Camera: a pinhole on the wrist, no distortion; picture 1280 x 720 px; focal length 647.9 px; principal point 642.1 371.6 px. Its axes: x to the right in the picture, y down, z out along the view. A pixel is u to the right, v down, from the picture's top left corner.
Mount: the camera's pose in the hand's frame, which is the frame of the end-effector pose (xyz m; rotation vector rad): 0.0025 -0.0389 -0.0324 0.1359 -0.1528 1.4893
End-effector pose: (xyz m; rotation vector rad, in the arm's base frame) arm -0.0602 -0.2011 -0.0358 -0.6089 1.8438 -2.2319
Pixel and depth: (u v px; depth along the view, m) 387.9 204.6 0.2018
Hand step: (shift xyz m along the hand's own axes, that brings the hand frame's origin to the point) 0.0448 -0.1576 0.1515
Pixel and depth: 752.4 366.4 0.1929
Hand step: 0.0031 -0.0424 0.1633
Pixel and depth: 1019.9 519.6 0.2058
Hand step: -0.0390 0.0444 0.1919
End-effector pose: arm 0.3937 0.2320 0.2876 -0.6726 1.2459 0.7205
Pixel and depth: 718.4 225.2 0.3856
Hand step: 0.0859 -0.0721 0.3553
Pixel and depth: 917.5 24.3 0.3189
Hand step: 0.1774 0.0220 0.3067
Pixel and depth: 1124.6 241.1 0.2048
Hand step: 0.0514 0.0697 0.1972
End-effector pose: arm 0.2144 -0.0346 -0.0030 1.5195 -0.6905 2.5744
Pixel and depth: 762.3 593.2 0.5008
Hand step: -0.1703 -0.0269 0.4763
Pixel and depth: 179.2 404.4 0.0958
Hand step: -0.0092 -0.1232 0.0491
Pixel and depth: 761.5 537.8 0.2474
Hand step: -0.0618 -0.0349 0.2189
